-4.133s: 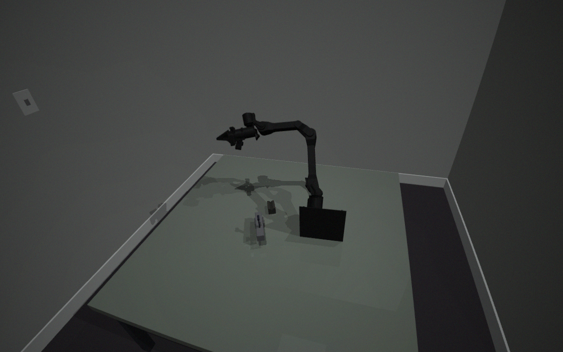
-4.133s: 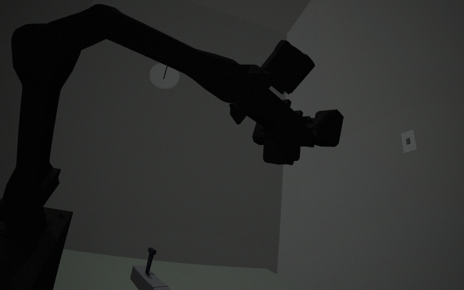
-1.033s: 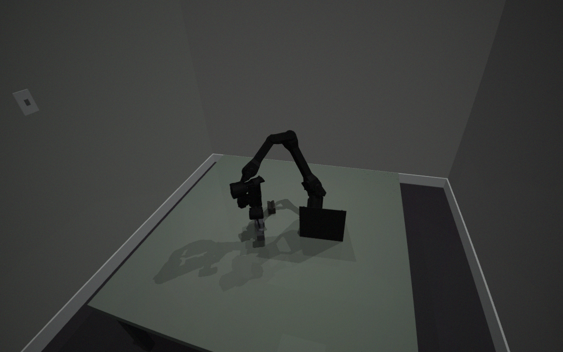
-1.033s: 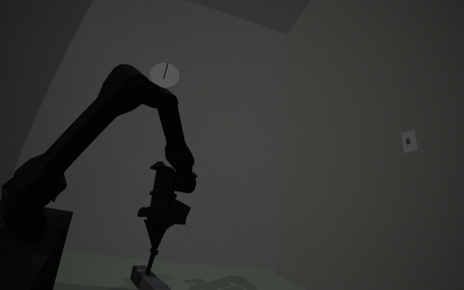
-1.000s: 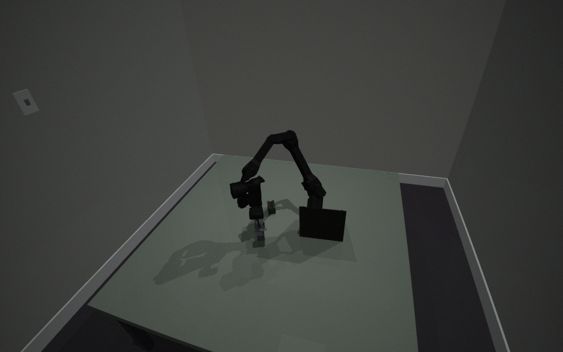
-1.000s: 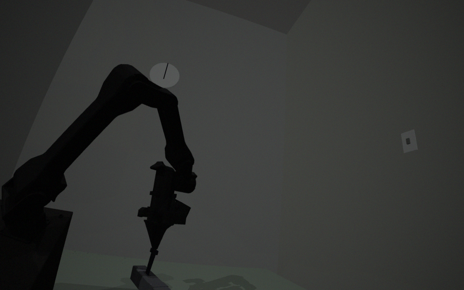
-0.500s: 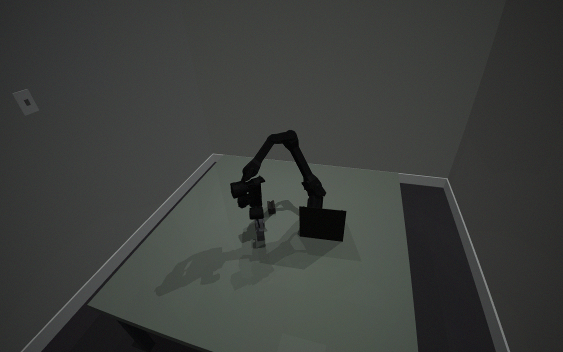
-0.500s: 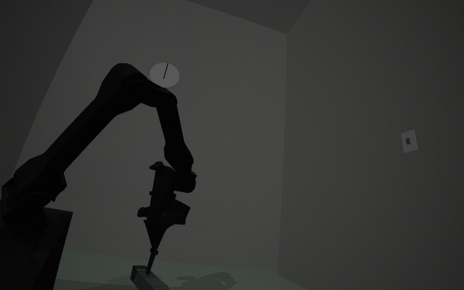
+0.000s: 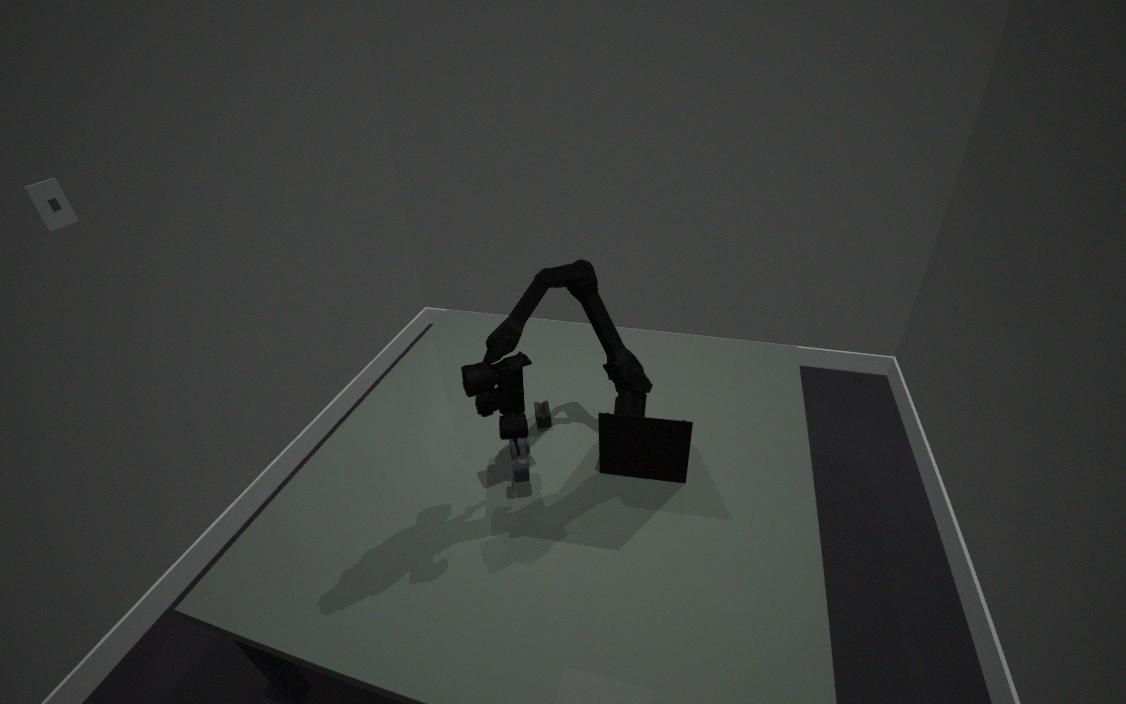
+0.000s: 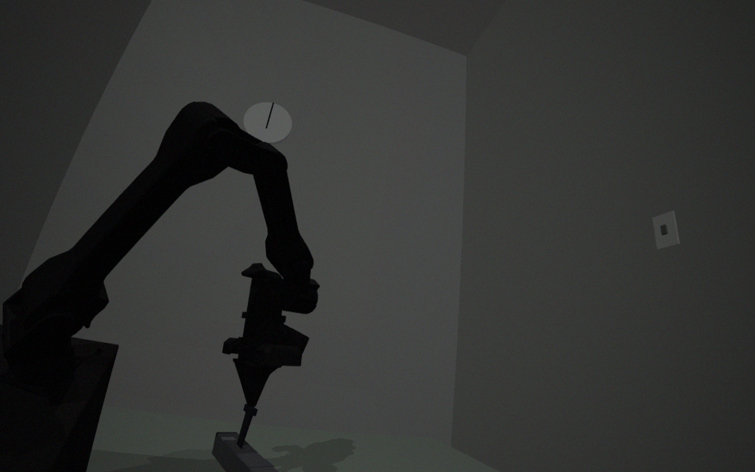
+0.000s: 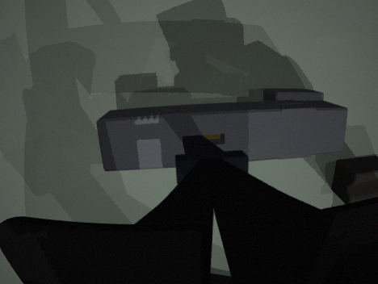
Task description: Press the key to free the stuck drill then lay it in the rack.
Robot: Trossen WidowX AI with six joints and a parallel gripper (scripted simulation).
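My gripper tip is now 3 cm above the dark key. Also, from my gripper tip: grey block 1 cm ahead, 3 cm to the right, 9 cm below; then drill 2 cm ahead, 5 cm to the right, 8 cm below; then dark rack 2 cm ahead, 21 cm to the right, 12 cm below.
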